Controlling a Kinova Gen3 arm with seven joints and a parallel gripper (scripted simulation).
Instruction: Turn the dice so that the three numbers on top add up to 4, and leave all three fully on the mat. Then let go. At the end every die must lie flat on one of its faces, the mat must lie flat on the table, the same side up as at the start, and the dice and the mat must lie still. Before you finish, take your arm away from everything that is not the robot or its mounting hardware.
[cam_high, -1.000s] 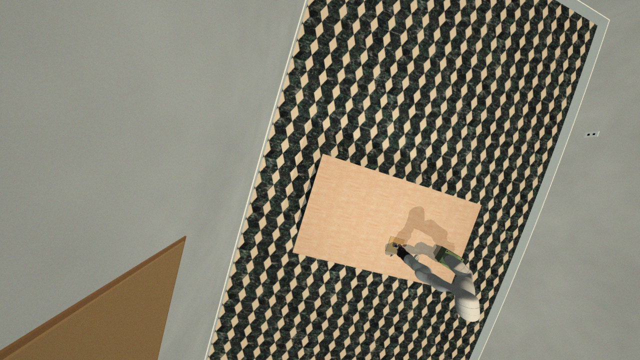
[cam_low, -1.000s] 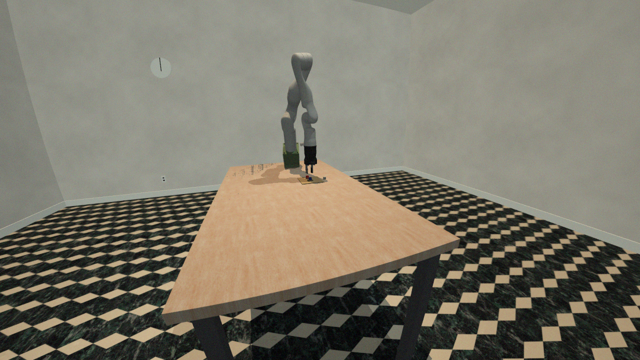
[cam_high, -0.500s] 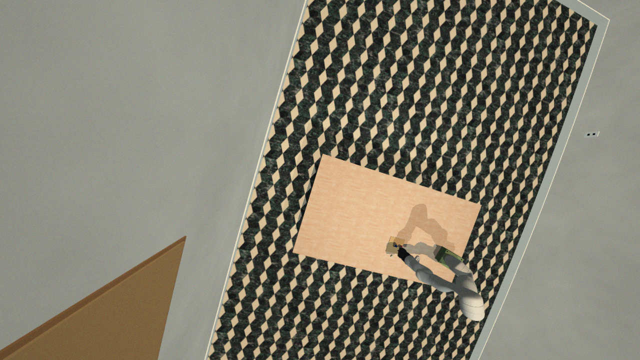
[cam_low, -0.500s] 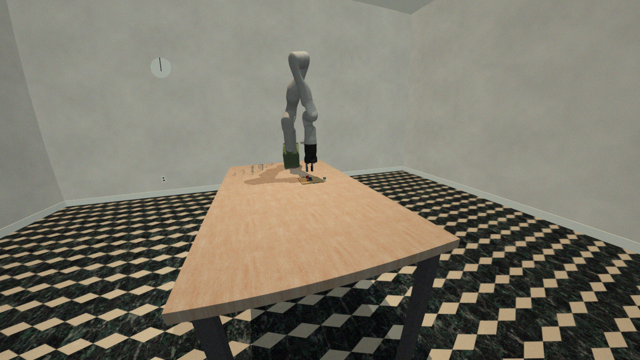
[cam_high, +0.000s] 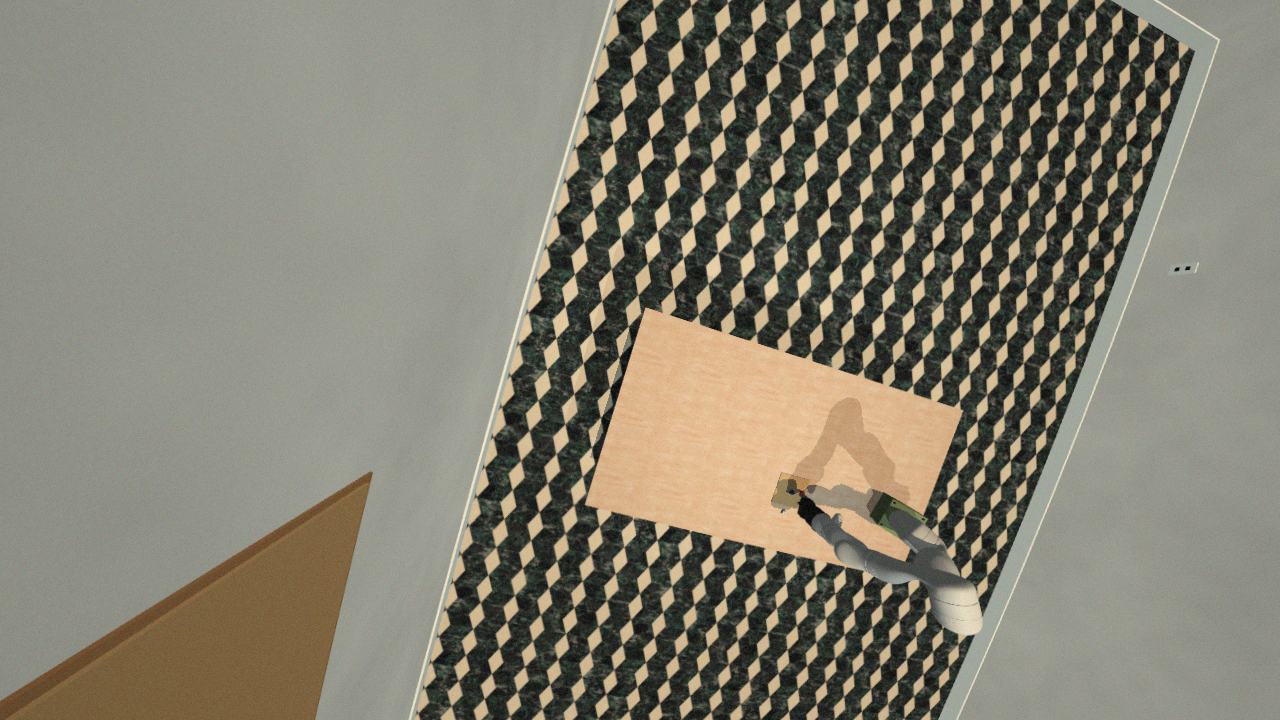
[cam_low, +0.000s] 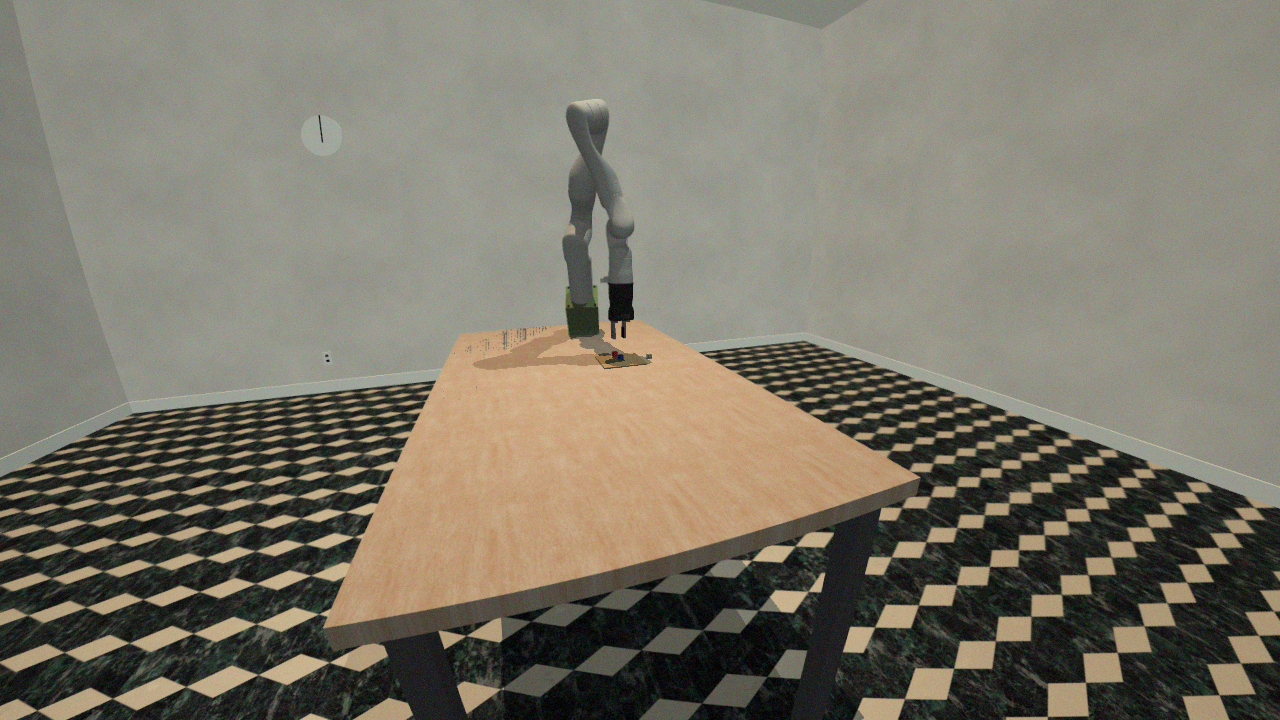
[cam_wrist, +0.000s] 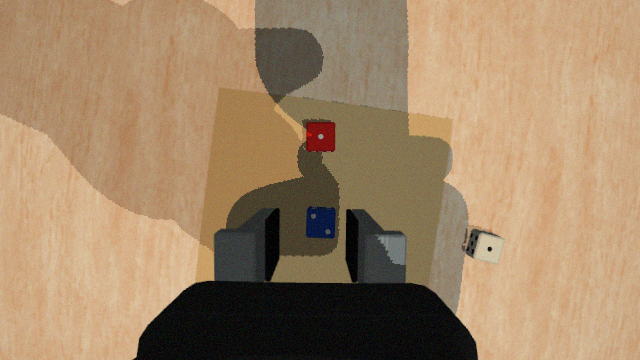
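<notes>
My hand is 100 mm to the right of the white die, 90 mm above it and 10 mm short of it. The rest, counted from my hand: tan mat: 90 mm below; blue die: 80 mm below; red die: 80 mm below, 50 mm behind.
</notes>
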